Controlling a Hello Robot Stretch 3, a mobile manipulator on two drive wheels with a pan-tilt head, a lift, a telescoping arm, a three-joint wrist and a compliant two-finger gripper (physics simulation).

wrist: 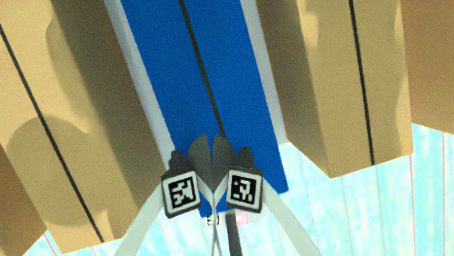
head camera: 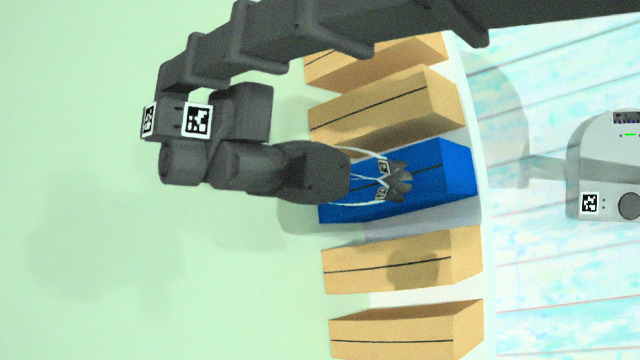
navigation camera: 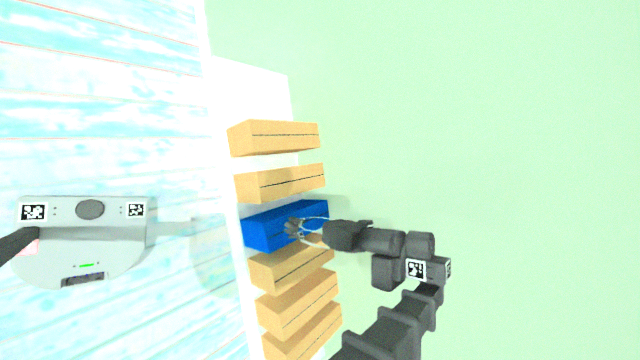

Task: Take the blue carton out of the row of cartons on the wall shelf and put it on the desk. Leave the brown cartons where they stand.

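Frame: origin at the robot's base, x up, y right, z ahead, level; metres.
Seen in the pictures: gripper, fingertip midpoint: (wrist: 210,154) (head camera: 406,182) (navigation camera: 286,226); robot's base, origin of the base link: (head camera: 628,204) (navigation camera: 90,208).
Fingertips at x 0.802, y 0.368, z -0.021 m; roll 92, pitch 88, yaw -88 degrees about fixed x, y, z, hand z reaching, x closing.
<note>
Offsets run from my fingertips to a thing's middle. Level surfaces: height alone.
The blue carton {dx -0.073, dy +0.067, dz +0.002 m} (head camera: 450,165) (navigation camera: 257,234) (wrist: 170,65) stands on the white wall shelf {dx -0.133 m} (head camera: 400,298) (navigation camera: 255,90), in a row with brown cartons on both sides. My gripper (head camera: 404,177) (navigation camera: 291,227) (wrist: 210,154) is shut, its two fingertips together with no carton between them. It is over the top of the blue carton, nearer its front end in the wrist view. The fingers hide a small part of the carton's top. Whether they touch it, I cannot tell. The desk does not show in these views.
One brown carton {dx -0.073, dy +0.092, dz -0.114 m} (head camera: 370,110) (navigation camera: 262,272) stands close to the blue one; the brown carton {dx -0.073, dy +0.042, dz +0.126 m} (head camera: 360,265) (navigation camera: 250,187) on its other side is across a wider gap. Several more continue the row. My arm (head camera: 270,40) (navigation camera: 390,325) reaches over the row's end. The robot base (head camera: 600,160) (navigation camera: 115,250) stands below on the floor.
</note>
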